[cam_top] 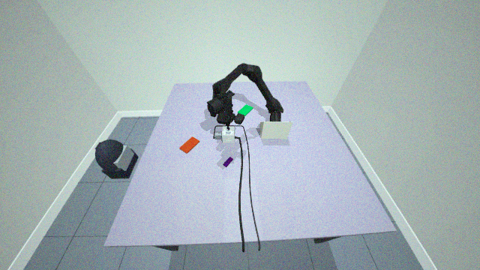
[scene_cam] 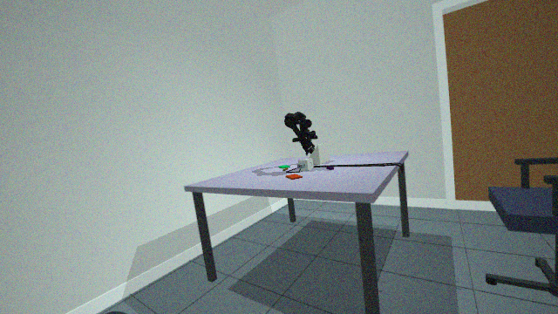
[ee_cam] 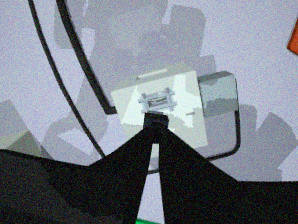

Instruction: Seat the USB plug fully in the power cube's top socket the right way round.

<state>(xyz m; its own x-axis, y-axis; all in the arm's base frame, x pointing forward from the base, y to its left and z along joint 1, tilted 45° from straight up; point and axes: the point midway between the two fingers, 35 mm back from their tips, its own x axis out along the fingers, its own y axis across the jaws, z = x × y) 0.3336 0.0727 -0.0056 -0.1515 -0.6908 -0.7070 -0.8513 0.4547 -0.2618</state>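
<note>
Right now my gripper tip is 2 cm above the dark USB plug. The rest, counted from my gripper tip: purple block 2 cm ahead, 16 cm to the left, 13 cm below; socket plate 7 cm below; brown piece 3 cm behind, 20 cm to the right, 13 cm below.
</note>
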